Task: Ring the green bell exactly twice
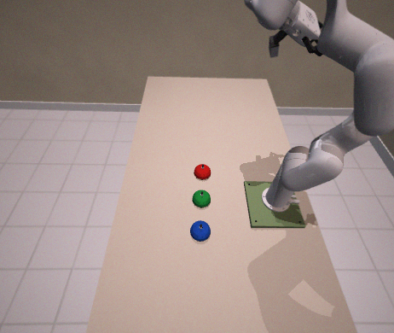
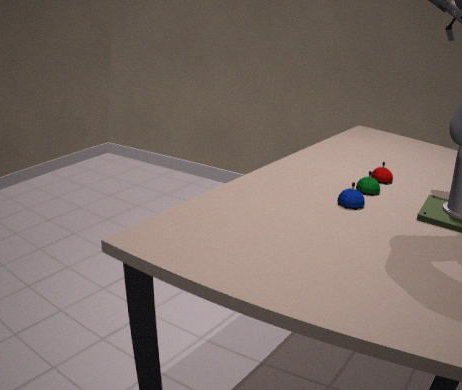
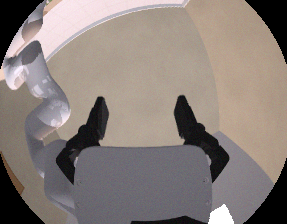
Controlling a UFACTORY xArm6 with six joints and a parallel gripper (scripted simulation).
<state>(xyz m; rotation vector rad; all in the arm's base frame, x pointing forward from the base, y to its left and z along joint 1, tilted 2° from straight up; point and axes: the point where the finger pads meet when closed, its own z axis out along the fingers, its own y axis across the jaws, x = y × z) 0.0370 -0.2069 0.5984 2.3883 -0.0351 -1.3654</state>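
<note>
The green bell lies 31 cm ahead of my hand, 27 cm to the left of it and 57 cm below it. Round my hand: red bell: 32 cm ahead, 12 cm to the left, 57 cm below; blue bell: 29 cm ahead, 42 cm to the left, 57 cm below.
</note>
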